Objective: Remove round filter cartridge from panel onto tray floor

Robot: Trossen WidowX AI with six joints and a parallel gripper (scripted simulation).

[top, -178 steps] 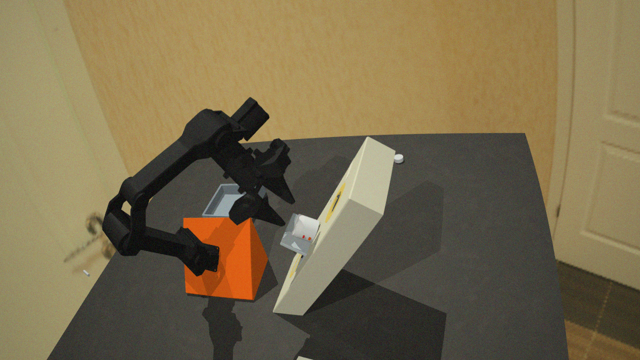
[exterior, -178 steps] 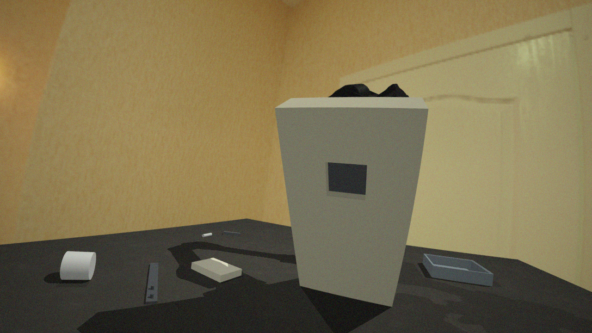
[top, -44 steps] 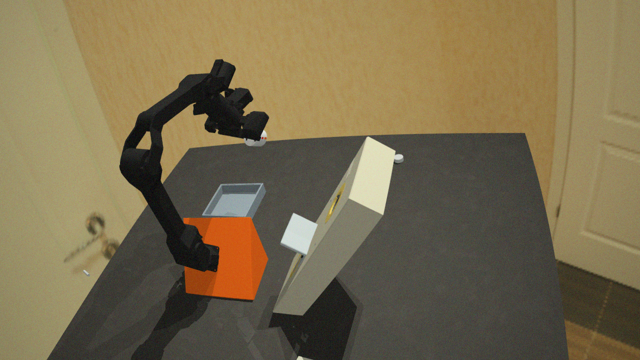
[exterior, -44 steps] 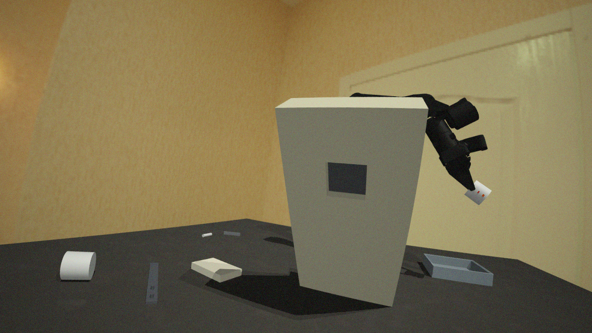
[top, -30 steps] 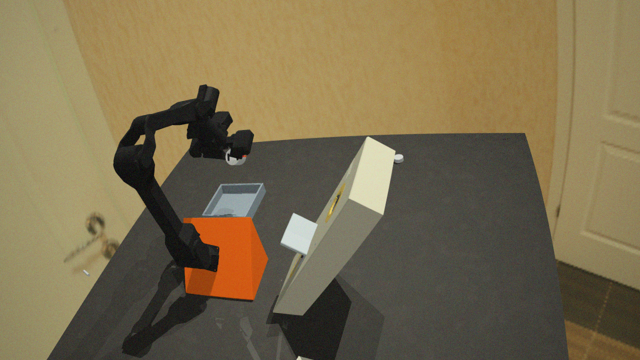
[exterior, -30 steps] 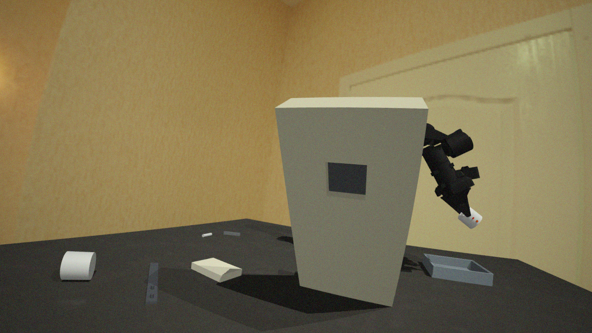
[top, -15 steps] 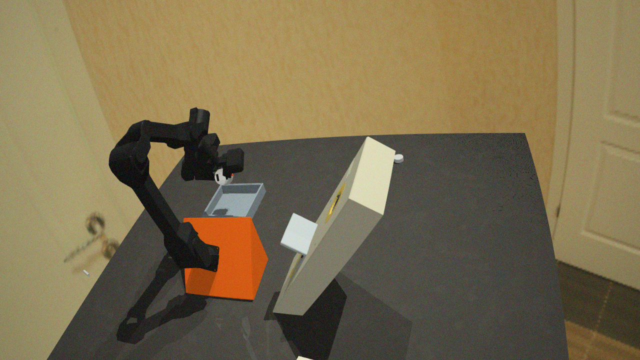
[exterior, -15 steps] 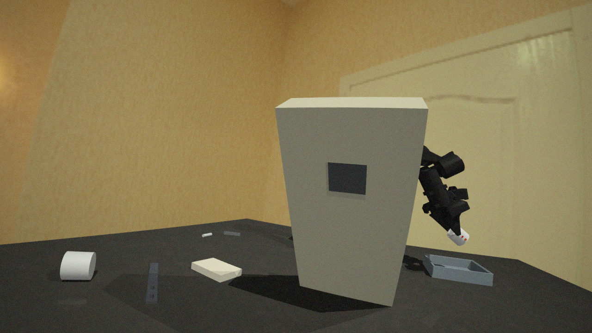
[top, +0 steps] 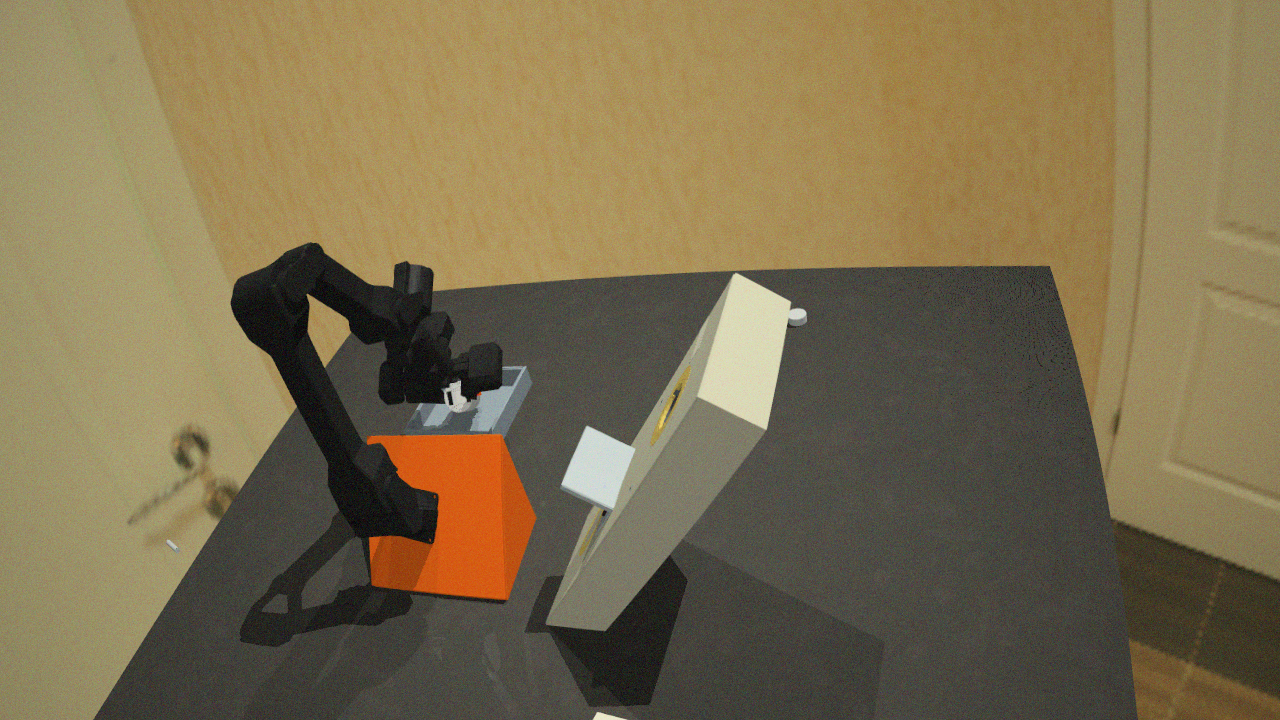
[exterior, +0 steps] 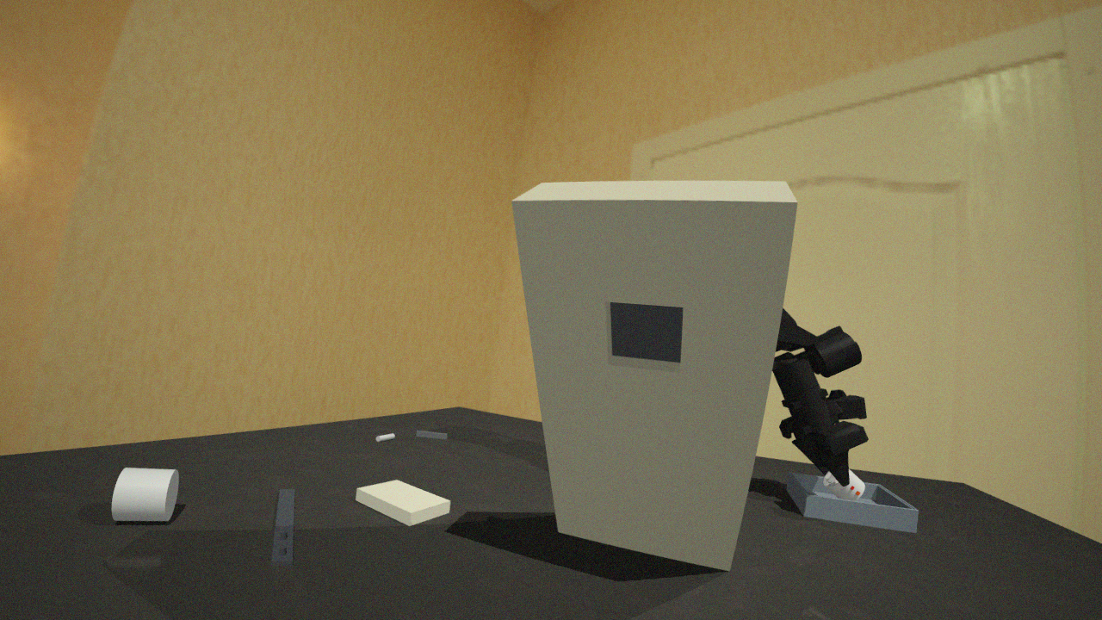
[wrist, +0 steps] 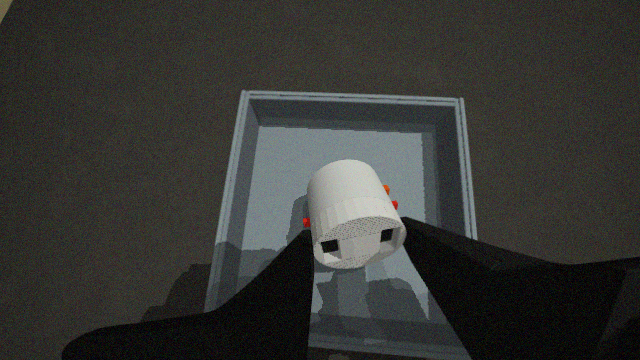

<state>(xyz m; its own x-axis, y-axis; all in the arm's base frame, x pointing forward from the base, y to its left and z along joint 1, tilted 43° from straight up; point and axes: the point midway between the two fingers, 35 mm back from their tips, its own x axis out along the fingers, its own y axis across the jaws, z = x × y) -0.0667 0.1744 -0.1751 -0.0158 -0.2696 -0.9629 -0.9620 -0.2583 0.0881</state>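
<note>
The white round filter cartridge lies 1 cm to the left of my gripper tip. Round my gripper tip: cream service panel: 39 cm ahead, 24 cm to the right, 12 cm above; grey tray: 1 cm behind, 1 cm to the left, 3 cm below.
</note>
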